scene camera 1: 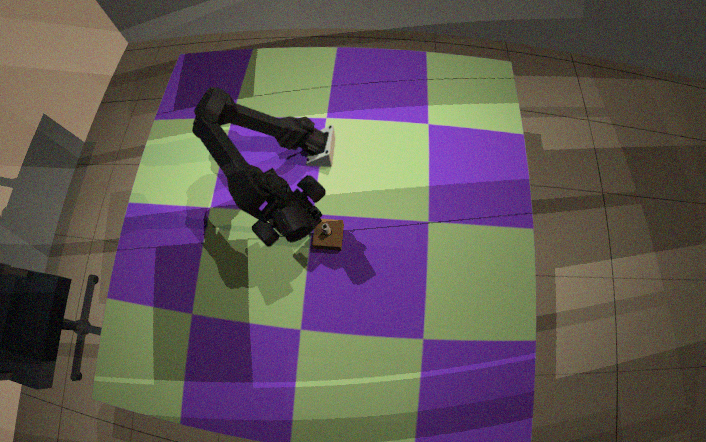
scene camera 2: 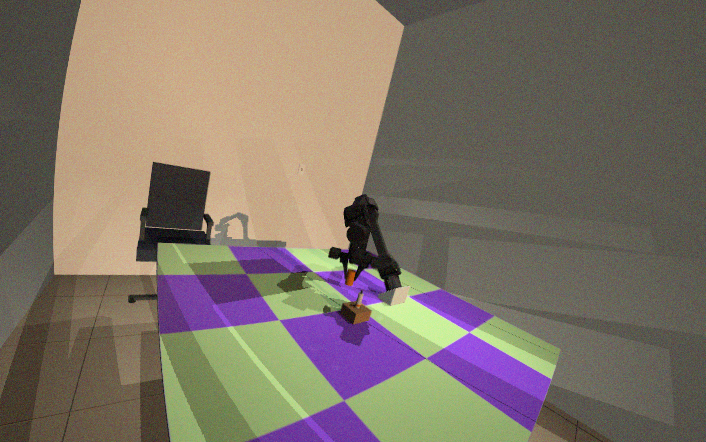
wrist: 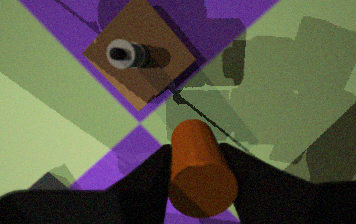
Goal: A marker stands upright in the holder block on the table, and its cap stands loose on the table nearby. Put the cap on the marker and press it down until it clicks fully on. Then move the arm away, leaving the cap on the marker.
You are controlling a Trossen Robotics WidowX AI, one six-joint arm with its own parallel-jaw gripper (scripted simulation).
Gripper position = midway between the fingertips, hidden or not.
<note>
My gripper (scene camera 1: 295,221) holds an orange cap (wrist: 200,177).
My gripper shows as well in scene camera 2 (scene camera 2: 349,280) and in the wrist view (wrist: 194,150).
</note>
